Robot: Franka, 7 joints.
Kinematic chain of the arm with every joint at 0, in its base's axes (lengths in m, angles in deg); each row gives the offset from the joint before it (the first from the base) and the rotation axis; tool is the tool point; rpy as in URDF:
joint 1: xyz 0 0 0.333 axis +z
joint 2: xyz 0 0 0 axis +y
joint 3: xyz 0 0 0.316 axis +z
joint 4: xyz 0.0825 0 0 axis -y
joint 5: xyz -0.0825 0 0.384 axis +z
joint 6: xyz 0 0 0 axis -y
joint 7: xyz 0.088 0 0 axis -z
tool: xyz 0 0 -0.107 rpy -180 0 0
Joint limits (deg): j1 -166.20..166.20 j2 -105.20..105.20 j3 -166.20..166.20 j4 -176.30..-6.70 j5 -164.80..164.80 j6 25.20..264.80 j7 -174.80..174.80
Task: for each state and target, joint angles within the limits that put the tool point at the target. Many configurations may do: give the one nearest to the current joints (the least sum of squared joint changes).
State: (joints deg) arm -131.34 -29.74 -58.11 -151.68 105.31 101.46 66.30
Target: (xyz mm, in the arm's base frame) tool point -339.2 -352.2 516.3
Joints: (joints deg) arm -107.42 -15.95 -34.25 -133.86 108.17 100.47 66.30
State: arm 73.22 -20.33 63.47 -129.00 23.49 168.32 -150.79
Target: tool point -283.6 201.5 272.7
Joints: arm 90.57 -31.69 67.31 -168.22 25.25 163.01 -150.79
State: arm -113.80 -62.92 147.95 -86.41 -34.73 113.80 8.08
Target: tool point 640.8 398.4 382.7
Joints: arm -117.11 -47.66 139.13 -71.80 -36.47 116.87 8.08
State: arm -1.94 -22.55 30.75 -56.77 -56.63 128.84 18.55
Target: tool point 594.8 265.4 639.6
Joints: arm -0.25 9.81 29.78 -86.96 -54.80 124.15 18.55
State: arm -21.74 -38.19 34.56 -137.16 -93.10 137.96 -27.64
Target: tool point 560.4 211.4 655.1
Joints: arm -18.88 -2.92 39.00 -100.93 -93.56 138.84 -27.64
